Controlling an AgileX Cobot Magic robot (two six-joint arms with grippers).
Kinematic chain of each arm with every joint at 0, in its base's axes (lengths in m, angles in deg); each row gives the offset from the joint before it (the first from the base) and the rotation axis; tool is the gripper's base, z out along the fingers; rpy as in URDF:
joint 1: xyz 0 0 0.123 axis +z
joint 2: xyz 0 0 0 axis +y
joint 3: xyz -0.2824 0 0.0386 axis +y
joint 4: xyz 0.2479 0 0.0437 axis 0.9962 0 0.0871
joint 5: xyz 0 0 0 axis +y
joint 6: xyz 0.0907 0 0.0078 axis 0.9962 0 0.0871
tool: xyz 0 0 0 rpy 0 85 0
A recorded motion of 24 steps. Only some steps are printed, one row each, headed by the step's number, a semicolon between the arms.
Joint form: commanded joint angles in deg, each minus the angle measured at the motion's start. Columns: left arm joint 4, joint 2, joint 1, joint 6, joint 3, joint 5; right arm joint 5, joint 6, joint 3, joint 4, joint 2, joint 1.
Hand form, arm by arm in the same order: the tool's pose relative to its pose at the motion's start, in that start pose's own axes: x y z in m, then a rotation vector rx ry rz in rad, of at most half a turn. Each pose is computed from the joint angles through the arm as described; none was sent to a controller.
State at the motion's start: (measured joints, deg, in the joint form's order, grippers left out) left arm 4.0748 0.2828 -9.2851 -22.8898 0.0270 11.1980; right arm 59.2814 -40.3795 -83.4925 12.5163 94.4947 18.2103
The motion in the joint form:
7: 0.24 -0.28 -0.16 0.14 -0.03 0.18; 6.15 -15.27 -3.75 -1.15 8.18 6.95
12: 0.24 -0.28 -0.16 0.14 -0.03 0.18; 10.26 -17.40 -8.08 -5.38 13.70 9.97
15: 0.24 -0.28 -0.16 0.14 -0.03 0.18; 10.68 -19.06 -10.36 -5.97 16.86 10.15
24: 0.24 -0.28 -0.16 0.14 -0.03 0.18; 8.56 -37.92 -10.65 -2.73 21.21 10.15
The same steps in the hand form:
7: -0.0001 -0.0001 -0.0004 0.0024 -0.0017 0.0068; -0.0201 0.0298 0.0482 -0.1646 0.1292 -0.3730
12: -0.0001 -0.0001 -0.0004 0.0024 -0.0017 0.0068; -0.0302 0.0375 0.0734 -0.2039 0.2335 -0.4917
15: -0.0001 -0.0001 -0.0004 0.0024 -0.0017 0.0068; -0.0342 0.0342 0.0887 -0.2173 0.2539 -0.5260
24: -0.0001 -0.0001 -0.0004 0.0024 -0.0017 0.0068; -0.0333 0.0359 0.1202 -0.3139 0.2021 -0.8125

